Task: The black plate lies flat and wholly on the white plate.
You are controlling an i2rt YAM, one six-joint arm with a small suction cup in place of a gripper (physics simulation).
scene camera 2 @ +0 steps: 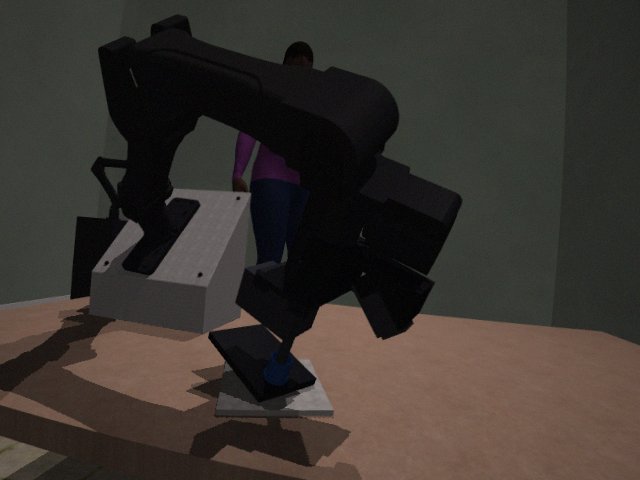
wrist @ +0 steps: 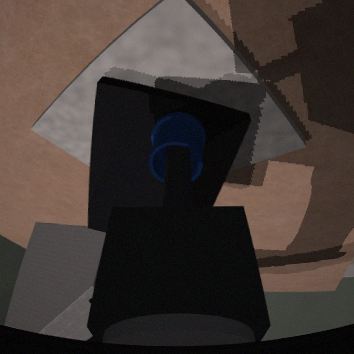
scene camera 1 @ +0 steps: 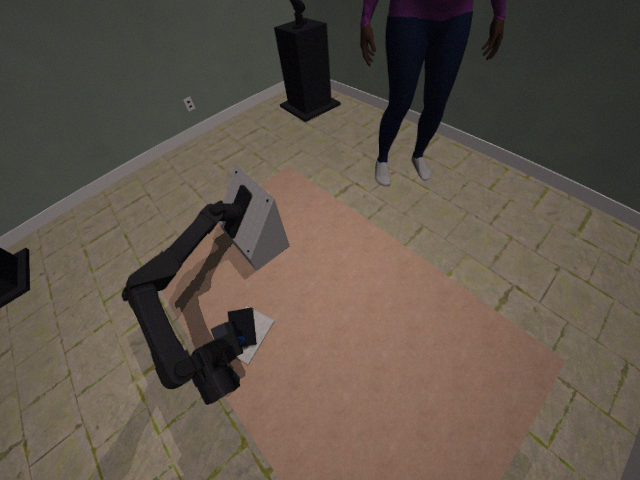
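Pixels of known places: hand, tool point: (scene camera 2: 272, 382) (wrist: 177, 129) (scene camera 1: 241, 339); arm's base, link origin: (scene camera 2: 164, 234) (scene camera 1: 238, 212).
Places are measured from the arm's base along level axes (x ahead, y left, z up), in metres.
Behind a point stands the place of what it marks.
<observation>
The black plate (scene camera 1: 240, 320) @(x 0.302, y -0.203, z -0.124 m) (scene camera 2: 242, 348) @(x 0.298, y -0.220, z -0.127 m) (wrist: 120, 135) @(x 0.358, y -0.206, z -0.143 m) is on my blue suction cup (scene camera 1: 241, 340) (scene camera 2: 277, 373) (wrist: 178, 134), which presses on its face near the lower edge. The black plate is steeply tilted: its lower edge is over the white plate (scene camera 1: 264, 322) @(x 0.342, y -0.145, z -0.162 m) (scene camera 2: 313, 401) @(x 0.398, y -0.246, z -0.162 m) (wrist: 155, 40) @(x 0.401, y -0.240, z -0.162 m), and its other end rises toward the arm's base. I cannot tell whether the lower edge touches the white plate. The white plate lies flat on the tan surface. The two plates are turned relative to each other, and in the wrist view the black plate's raised part reaches past the white plate's outline.
The grey wedge-shaped base (scene camera 1: 269, 235) @(x 0.143, y 0.039, z -0.034 m) (scene camera 2: 147, 307) @(x 0.030, y -0.070, z -0.136 m) (wrist: 52, 270) @(x 0.144, y 0.018, z -0.092 m) that bears the arm stands beyond the plates. The tan surface (scene camera 1: 382, 320) @(x 0.588, y 0.163, z -0.168 m) (scene camera 2: 465, 392) @(x 0.574, y -0.130, z -0.168 m) has an edge close to the plates. A person (scene camera 1: 426, 62) and a black pedestal (scene camera 1: 305, 64) stand farther back.
</observation>
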